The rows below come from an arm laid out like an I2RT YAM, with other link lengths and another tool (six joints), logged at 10 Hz.
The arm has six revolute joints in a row. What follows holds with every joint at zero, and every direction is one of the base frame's.
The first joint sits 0.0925 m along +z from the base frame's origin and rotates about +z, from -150 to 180 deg.
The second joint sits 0.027 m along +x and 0.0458 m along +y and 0.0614 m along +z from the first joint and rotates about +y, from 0 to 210 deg.
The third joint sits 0.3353 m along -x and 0.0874 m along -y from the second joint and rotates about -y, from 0 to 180 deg.
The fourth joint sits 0.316 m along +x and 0.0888 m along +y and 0.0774 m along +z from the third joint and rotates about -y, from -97 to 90 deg.
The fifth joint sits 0.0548 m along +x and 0.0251 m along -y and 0.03 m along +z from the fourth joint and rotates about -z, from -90 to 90 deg.
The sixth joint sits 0.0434 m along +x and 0.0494 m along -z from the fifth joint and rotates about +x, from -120 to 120 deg.
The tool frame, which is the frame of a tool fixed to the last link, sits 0.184 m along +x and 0.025 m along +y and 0.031 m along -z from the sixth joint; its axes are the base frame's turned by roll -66.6, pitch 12.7 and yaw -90 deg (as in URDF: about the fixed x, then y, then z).
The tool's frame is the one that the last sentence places.
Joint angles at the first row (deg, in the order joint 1, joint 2, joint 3, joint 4, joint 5, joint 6):
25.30, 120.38, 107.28, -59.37, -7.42, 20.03
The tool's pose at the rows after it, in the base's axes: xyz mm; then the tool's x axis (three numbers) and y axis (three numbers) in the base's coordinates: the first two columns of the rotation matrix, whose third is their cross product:
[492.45 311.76 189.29 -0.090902 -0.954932 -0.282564 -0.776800 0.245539 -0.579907]
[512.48 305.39 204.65 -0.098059 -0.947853 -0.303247 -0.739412 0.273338 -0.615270]
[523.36 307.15 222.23 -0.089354 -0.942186 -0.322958 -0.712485 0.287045 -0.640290]
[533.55 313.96 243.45 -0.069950 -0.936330 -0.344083 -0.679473 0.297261 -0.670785]
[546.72 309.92 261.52 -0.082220 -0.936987 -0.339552 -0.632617 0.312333 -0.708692]
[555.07 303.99 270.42 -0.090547 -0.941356 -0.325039 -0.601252 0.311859 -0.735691]
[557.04 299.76 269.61 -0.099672 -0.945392 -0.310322 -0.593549 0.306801 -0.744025]
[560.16 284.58 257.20 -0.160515 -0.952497 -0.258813 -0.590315 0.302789 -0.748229]
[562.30 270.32 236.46 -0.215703 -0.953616 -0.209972 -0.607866 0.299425 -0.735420]
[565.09 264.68 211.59 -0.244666 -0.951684 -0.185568 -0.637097 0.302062 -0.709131]
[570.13 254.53 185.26 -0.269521 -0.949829 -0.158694 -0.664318 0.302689 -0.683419]
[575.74 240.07 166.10 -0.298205 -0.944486 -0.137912 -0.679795 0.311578 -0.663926]
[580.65 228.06 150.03 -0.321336 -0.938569 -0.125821 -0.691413 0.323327 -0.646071]
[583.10 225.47 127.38 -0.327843 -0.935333 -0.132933 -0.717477 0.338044 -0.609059]
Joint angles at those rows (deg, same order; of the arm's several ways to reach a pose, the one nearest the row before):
24.10, 119.87, 109.25, -59.18, -6.96, 20.08
22.87, 119.87, 111.40, -58.19, -6.61, 20.08
22.63, 119.90, 113.93, -58.17, -6.59, 20.08
22.94, 120.03, 117.05, -58.04, -6.35, 20.14
22.96, 120.03, 119.72, -58.02, -3.94, 20.93
22.92, 120.03, 121.07, -57.97, -1.85, 20.97
22.92, 120.03, 121.08, -58.04, -0.67, 20.99
22.81, 120.82, 121.06, -59.44, 2.98, 22.52
22.30, 122.47, 121.03, -61.06, 5.21, 23.81
21.69, 124.77, 121.01, -61.69, 5.17, 24.45
20.60, 127.26, 121.01, -62.02, 5.02, 24.42
19.16, 129.08, 121.01, -62.28, 4.97, 24.42
17.85, 130.63, 121.01, -62.30, 4.64, 24.40
16.77, 132.90, 121.01, -61.93, 2.50, 24.01

